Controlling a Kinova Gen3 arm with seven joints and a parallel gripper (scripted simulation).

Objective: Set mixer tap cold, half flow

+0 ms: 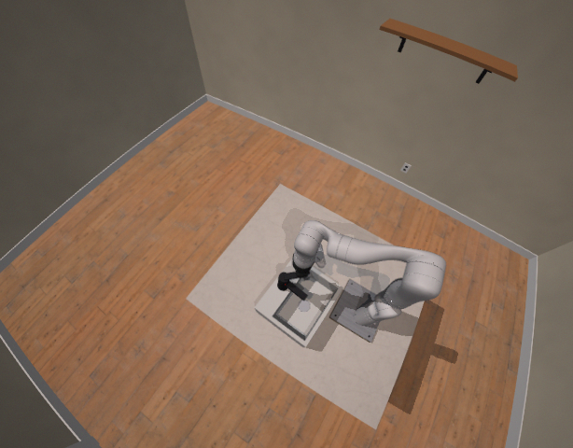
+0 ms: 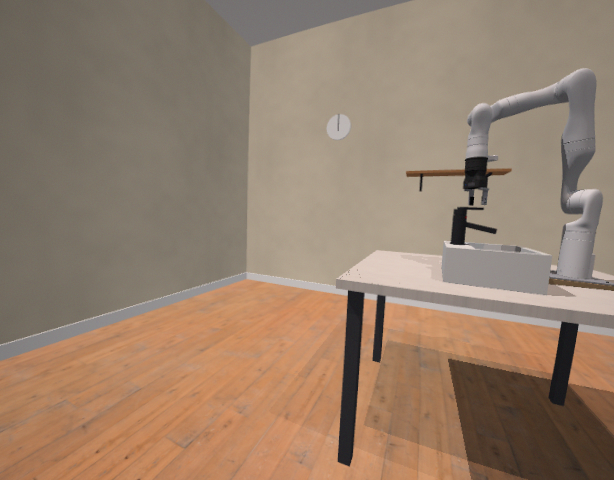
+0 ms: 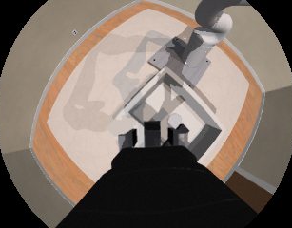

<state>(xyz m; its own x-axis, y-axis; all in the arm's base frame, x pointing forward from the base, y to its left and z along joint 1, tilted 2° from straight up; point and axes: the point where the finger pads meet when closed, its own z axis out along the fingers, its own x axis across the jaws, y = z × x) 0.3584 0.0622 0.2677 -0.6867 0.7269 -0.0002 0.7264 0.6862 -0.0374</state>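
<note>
The lever is 20 mm ahead of my hand, 20 mm to the left of it and 30 mm below it. Round my hand: white sink basin (50 mm behind, 60 mm to the left, 260 mm below).
</note>
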